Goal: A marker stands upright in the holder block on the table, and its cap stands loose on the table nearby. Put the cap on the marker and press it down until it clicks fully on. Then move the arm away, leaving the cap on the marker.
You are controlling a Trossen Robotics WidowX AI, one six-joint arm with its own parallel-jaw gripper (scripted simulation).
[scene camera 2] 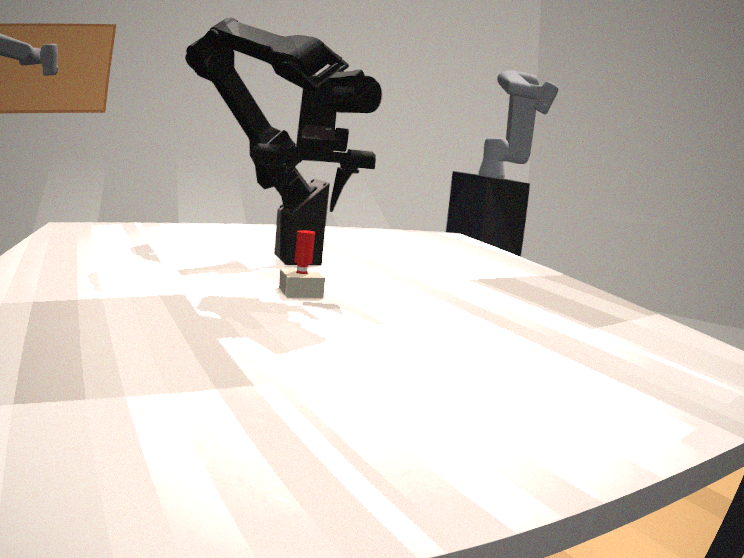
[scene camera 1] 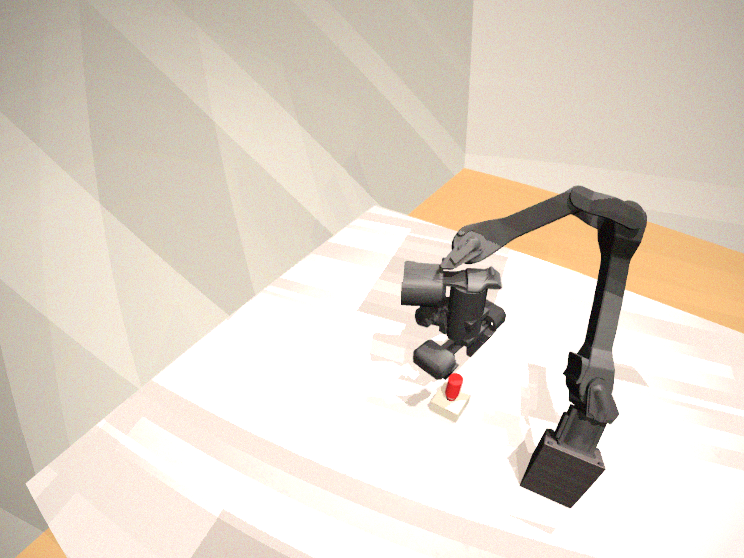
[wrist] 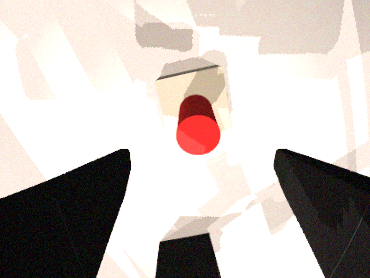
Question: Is my gripper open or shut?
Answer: Open.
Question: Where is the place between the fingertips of my gripper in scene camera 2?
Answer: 308, 210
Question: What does my gripper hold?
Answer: Nothing.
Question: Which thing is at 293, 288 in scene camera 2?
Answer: A holder block.
